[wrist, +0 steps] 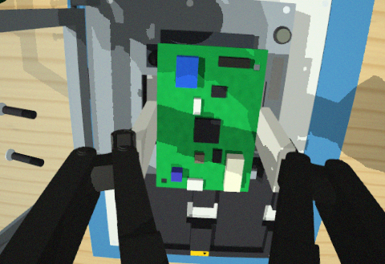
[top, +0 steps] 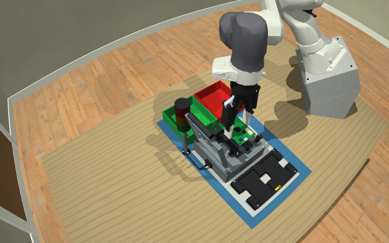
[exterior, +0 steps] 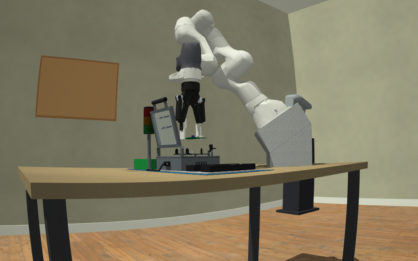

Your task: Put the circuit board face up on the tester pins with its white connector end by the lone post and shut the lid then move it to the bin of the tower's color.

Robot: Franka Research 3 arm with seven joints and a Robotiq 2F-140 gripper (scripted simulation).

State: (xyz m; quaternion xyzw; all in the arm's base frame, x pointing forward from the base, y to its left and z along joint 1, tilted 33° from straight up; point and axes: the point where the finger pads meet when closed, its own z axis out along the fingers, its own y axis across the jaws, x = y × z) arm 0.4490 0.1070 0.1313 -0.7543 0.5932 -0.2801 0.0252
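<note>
Right now the green circuit board is 2 cm below my hand. From my hand the other things lie so: clear lid: 12 cm ahead, 2 cm to the left, 3 cm above; latch hook: 7 cm behind, 5 cm to the left, 7 cm below; tester plate: 1 cm ahead, 1 cm to the left, 8 cm below.
</note>
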